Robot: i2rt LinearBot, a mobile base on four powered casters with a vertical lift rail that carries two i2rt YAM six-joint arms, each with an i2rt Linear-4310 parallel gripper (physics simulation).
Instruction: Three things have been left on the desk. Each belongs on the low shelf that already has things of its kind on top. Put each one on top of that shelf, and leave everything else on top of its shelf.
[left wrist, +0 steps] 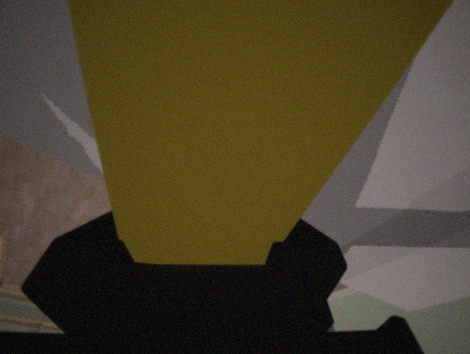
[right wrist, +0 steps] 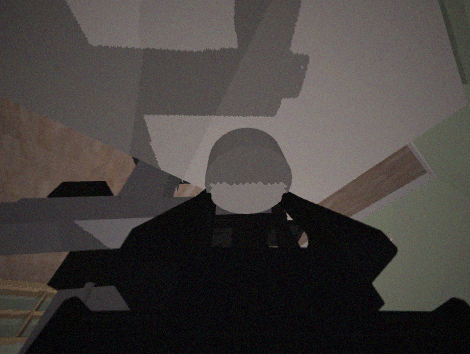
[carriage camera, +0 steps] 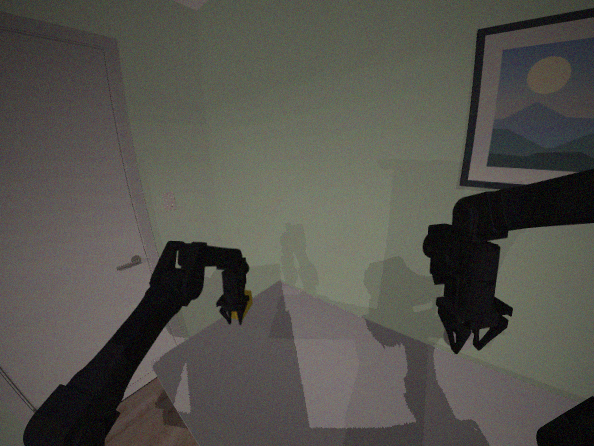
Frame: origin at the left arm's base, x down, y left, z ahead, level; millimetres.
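Seen in the pictures: left gripper, between the fingertips: (carriage camera: 235,323); right gripper, between the fingertips: (right wrist: 243,190) (carriage camera: 465,350); right arm's base, origin of its link: (right wrist: 247,233).
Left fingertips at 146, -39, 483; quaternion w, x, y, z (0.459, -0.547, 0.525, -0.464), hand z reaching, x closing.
A point is followed by its place in that frame, as x, y, z.
My left gripper (carriage camera: 235,320) {146, -39, 483} (left wrist: 202,247) is shut on a flat-sided yellow thing (carriage camera: 249,299) {113, -69, 583} (left wrist: 240,125), held above the far left part of the desk (carriage camera: 330,390) {321, -375, 363} (left wrist: 430,115) {322, -319, 450} (right wrist: 350,80) {322, -937, 200}. The yellow thing fills much of the left wrist view, and its far end is out of that view. My right gripper (carriage camera: 466,347) {-80, -597, 189} (right wrist: 243,190) {-80, -597, 189} is shut on a pale grey, rounded thing (right wrist: 247,160) {-101, -593, 232} above the right part of the desk. In the carriage camera the fingers mostly hide that thing. The low shelves' tops cannot be made out in these views.
A door (carriage camera: 60,200) {-295, 865, 685} stands at the left and a framed picture (carriage camera: 481,110) {-549, -814, 553} hangs on the green wall (carriage camera: 300,125) {-553, -272, 951}. Wooden floor (carriage camera: 145,415) {1042, 723, 523} (right wrist: 65,145) {1041, 537, -399} shows beside the desk. Light wooden bars (right wrist: 25,314) {697, 2137, -2860} show at the right wrist view's lower left.
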